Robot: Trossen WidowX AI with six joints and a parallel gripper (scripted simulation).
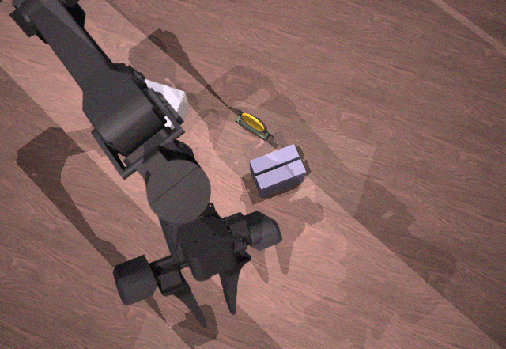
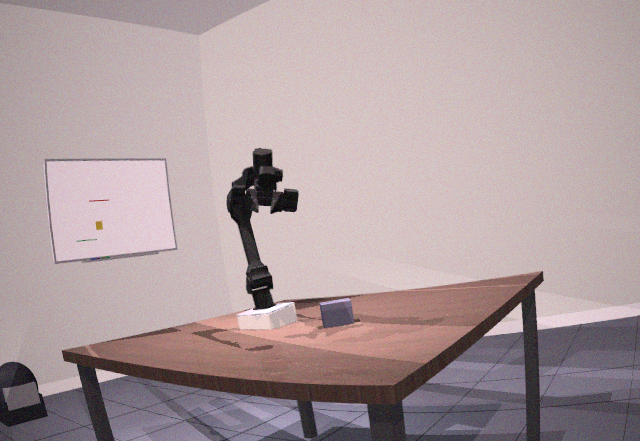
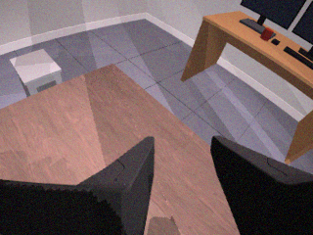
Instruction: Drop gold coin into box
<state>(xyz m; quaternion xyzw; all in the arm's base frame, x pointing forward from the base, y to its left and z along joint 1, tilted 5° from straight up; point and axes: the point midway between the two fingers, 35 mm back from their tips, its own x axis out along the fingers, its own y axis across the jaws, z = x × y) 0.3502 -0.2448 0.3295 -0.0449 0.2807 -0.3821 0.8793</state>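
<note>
Now: gripper tip 360 mm to the right of the gold coin, 340 mm above it and 130 mm past it.
</note>
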